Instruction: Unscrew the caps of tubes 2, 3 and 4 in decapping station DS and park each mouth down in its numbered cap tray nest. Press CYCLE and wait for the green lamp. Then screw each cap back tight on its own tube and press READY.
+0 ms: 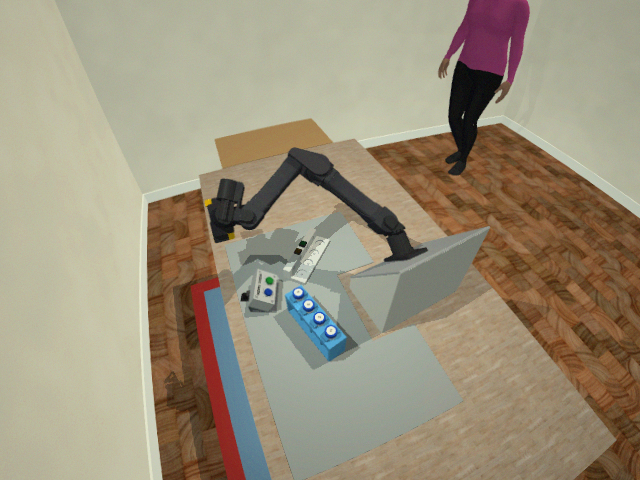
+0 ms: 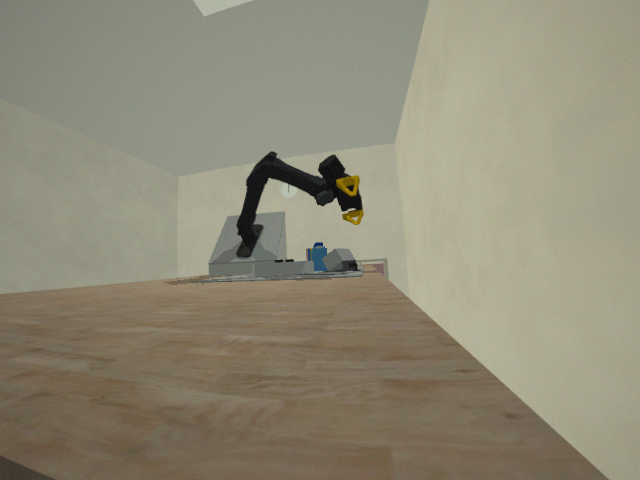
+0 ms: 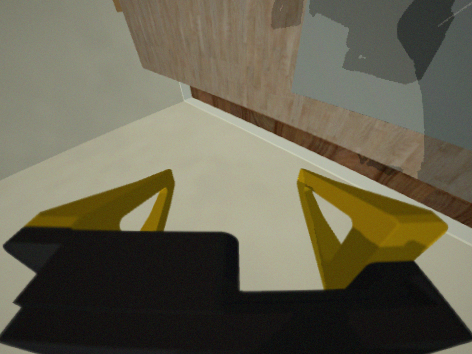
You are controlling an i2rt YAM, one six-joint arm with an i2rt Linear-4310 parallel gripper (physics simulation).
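Seen in the pictures: gripper, between the fingertips: point(image 2: 355, 210) point(image 3: 235, 176); arm's base, origin of its link: point(image 1: 404, 256) point(image 2: 250, 240).
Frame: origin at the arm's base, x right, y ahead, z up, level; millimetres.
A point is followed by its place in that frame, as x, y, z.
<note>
The blue decapping station point(image 1: 337, 349) @(-149, 293, -105) point(image 2: 320, 259) @(65, 347, -110) stands on the grey mat. Several tubes in a row show blue-rimmed white caps point(image 1: 308, 304) @(-18, 326, -37) seated on top; their numbers are not readable. The white cap tray point(image 1: 309, 269) @(180, 251, -148) lies behind it, with round nests that show no caps. Beside the tray, a dark green lamp point(image 1: 302, 243) @(269, 242, -105) and a dark brownish lamp point(image 1: 298, 251) @(239, 268, -105) look unlit. The grey button box point(image 1: 258, 292) @(109, 448, -81) point(image 2: 340, 259) @(201, 443, -115) has a green button point(image 1: 269, 280) @(144, 402, -88) and a blue button point(image 1: 268, 292) @(102, 418, -89). My gripper point(image 1: 219, 219) @(369, 509, 19) point(image 2: 352, 202) @(369, 509, 19) point(image 3: 235, 176) @(369, 509, 19) is open and empty, high above the table's left edge, away from station and tray.
A large grey slanted panel point(image 1: 439, 273) @(-123, -29, 47) point(image 2: 258, 240) @(0, 41, -3) stands beside the arm's base. A red and blue strip point(image 1: 222, 330) runs along the table's left side. A person point(image 1: 483, 51) stands on the wooden floor beyond the table. A tan board point(image 1: 271, 142) is at the far end.
</note>
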